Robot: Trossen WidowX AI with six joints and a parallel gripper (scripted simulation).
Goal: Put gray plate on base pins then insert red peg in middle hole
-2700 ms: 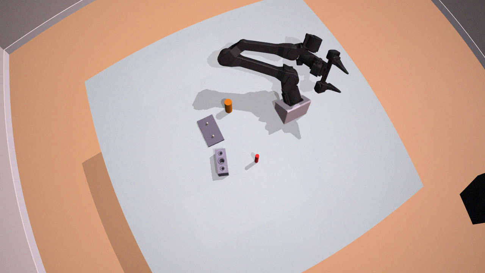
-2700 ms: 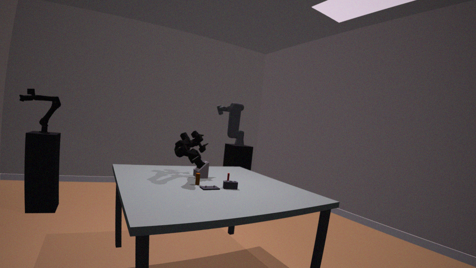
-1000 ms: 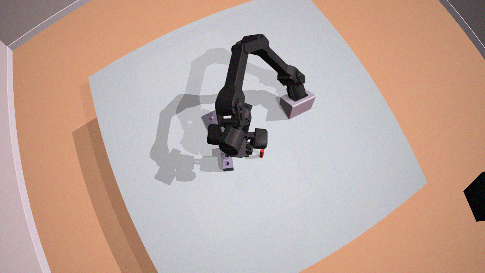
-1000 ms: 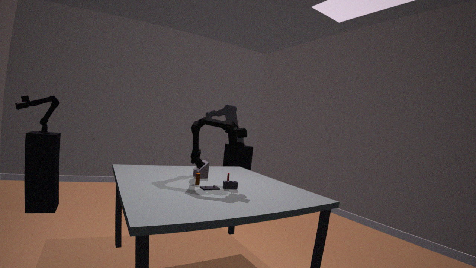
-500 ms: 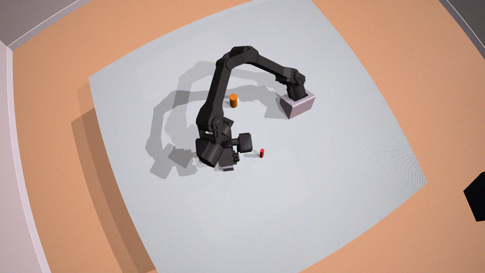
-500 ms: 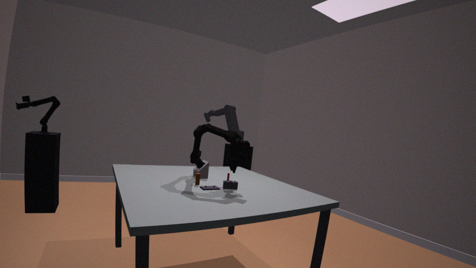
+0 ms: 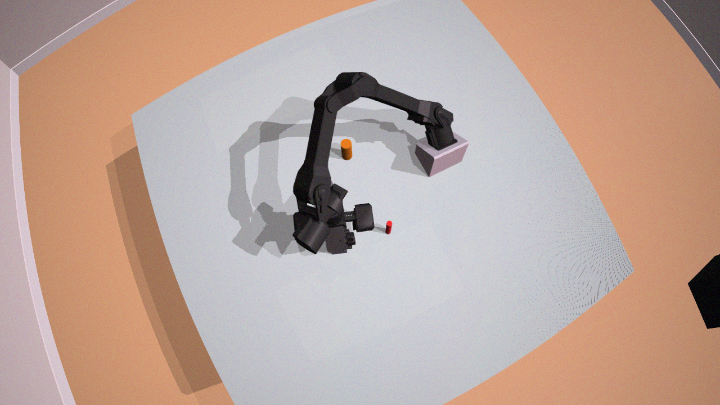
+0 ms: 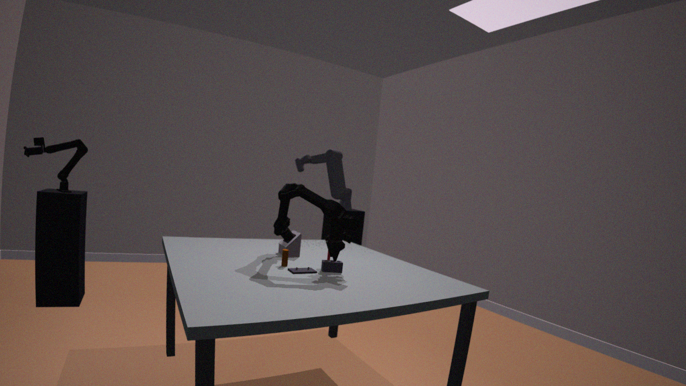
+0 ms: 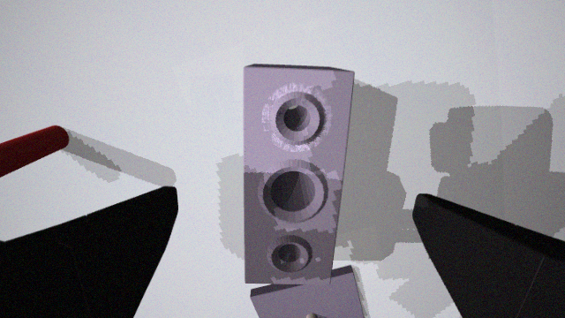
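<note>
Now: the gray plate 20 mm below my gripper tip. From my gripper tip the other things lie so: base: 150 mm to the right, 50 mm below, 20 mm behind; orange cylinder: 200 mm to the right, 130 mm behind, 20 mm below; red peg: 130 mm behind, 50 mm to the left, 20 mm below.
</note>
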